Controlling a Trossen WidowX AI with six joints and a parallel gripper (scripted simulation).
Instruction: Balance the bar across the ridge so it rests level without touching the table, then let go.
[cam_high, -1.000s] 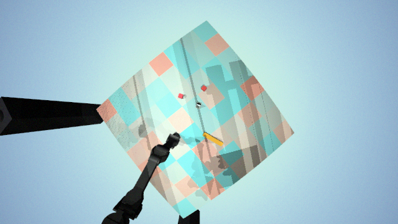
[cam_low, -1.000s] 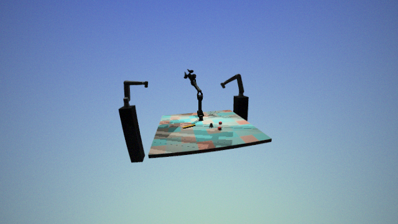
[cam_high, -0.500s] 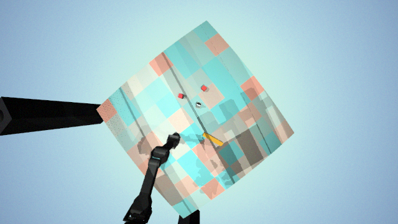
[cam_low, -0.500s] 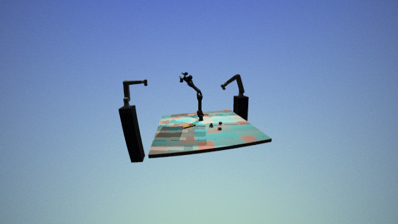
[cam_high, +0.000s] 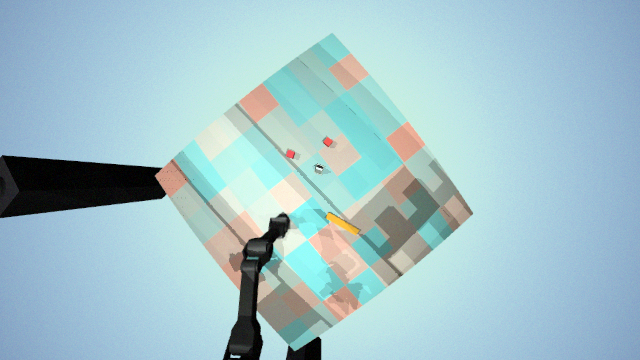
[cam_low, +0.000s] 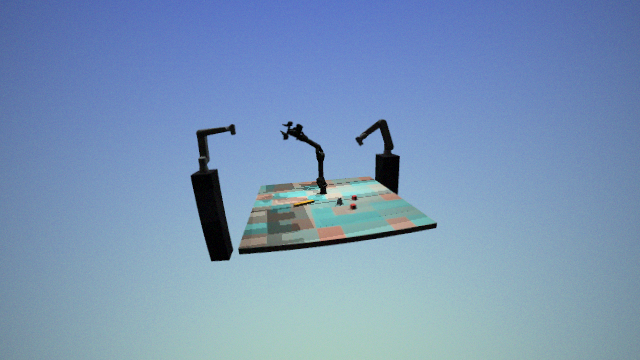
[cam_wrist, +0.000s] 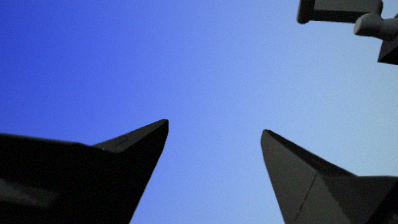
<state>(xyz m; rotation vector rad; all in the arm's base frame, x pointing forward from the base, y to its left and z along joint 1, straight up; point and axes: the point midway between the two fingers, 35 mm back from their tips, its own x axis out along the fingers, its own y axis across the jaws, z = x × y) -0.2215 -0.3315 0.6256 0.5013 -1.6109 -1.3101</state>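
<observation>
Now: gripper tip 630 mm above the yellow bar, 470 mm short of it and 150 mm to the right of it. From my gripper tip the other things lie so: grey ridge: 590 mm below, 550 mm ahead, 440 mm to the left.
</observation>
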